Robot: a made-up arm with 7 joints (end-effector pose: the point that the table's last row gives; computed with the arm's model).
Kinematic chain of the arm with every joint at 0, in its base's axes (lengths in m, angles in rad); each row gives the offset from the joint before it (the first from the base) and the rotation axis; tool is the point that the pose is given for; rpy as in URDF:
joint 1: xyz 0 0 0.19 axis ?
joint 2: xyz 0 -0.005 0.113 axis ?
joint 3: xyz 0 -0.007 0.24 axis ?
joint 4: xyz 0 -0.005 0.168 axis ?
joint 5: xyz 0 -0.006 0.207 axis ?
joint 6: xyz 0 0 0.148 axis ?
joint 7: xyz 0 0 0.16 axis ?
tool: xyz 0 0 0 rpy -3.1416 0 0
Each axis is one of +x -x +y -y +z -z.
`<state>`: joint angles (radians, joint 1 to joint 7).
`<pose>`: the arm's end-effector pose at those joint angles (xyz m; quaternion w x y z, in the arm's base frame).
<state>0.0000 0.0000 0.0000 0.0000 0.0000 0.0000 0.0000</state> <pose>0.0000 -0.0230 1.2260 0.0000 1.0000 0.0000 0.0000</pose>
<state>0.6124 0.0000 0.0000 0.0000 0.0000 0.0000 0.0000</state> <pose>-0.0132 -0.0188 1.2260 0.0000 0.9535 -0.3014 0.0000</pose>
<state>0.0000 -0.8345 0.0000 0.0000 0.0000 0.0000 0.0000</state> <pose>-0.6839 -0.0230 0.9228 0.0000 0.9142 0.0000 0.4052</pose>
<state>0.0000 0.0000 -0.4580 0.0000 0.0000 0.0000 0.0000</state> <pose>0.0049 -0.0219 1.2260 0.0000 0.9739 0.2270 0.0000</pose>
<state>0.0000 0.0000 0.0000 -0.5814 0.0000 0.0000 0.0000</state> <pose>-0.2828 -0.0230 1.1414 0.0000 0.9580 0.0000 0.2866</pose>
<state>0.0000 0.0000 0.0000 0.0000 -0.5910 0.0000 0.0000</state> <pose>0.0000 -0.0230 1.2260 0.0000 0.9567 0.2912 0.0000</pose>
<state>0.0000 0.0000 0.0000 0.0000 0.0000 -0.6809 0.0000</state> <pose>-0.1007 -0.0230 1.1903 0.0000 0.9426 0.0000 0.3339</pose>
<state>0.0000 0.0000 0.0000 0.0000 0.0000 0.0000 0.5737</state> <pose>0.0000 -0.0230 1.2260 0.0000 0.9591 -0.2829 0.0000</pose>
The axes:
joint 1: -z
joint 2: +y
joint 3: -z
joint 4: +y
joint 5: -z
joint 6: +y
joint 7: -z

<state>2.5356 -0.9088 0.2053 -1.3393 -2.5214 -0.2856 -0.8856</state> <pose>0.6367 0.3795 0.2658 0.1686 0.4930 0.1993 -0.8299</pose>
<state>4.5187 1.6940 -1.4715 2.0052 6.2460 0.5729 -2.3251</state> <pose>-0.4078 0.0388 0.2401 0.0899 -0.3529 -0.6411 -0.6755</pose>
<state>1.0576 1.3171 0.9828 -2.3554 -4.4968 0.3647 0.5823</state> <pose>0.1996 0.1364 0.5546 0.0233 -0.0989 0.8390 -0.5345</pose>
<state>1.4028 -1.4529 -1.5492 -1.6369 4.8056 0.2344 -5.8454</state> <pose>-0.5772 0.2870 0.3107 0.7241 0.1430 0.5931 0.3215</pose>
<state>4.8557 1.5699 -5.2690 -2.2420 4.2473 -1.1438 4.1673</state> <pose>-0.1975 0.2274 0.6188 0.0292 0.9813 -0.1874 0.0319</pose>
